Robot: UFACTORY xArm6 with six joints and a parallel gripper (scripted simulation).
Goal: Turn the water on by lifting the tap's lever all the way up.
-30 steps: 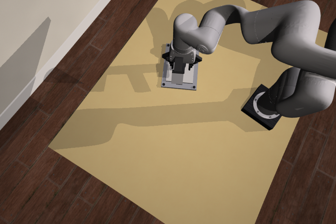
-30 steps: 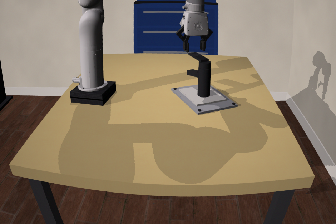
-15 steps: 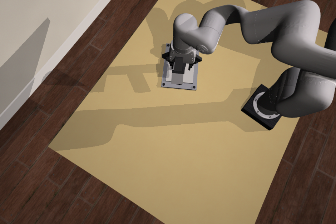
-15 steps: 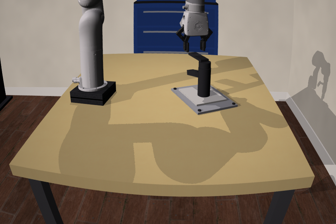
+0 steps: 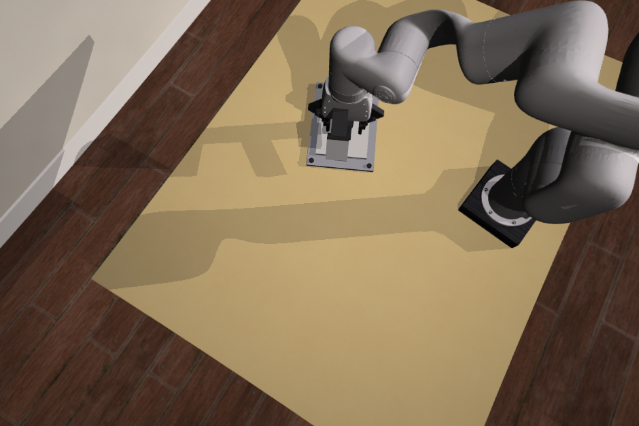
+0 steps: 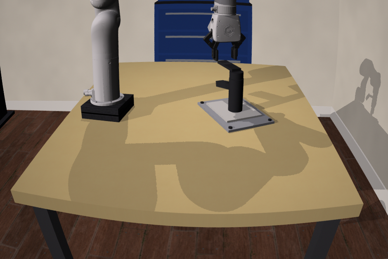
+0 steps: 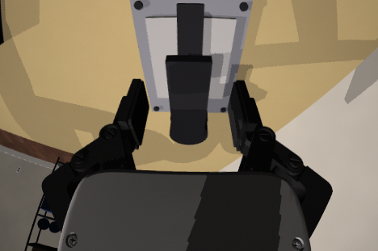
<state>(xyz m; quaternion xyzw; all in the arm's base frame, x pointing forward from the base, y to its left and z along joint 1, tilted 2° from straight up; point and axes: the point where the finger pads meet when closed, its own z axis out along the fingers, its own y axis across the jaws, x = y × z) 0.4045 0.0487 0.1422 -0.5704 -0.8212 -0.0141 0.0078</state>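
The black lever lies 20 mm ahead of my hand, 60 mm to the right of it and 40 mm below it.
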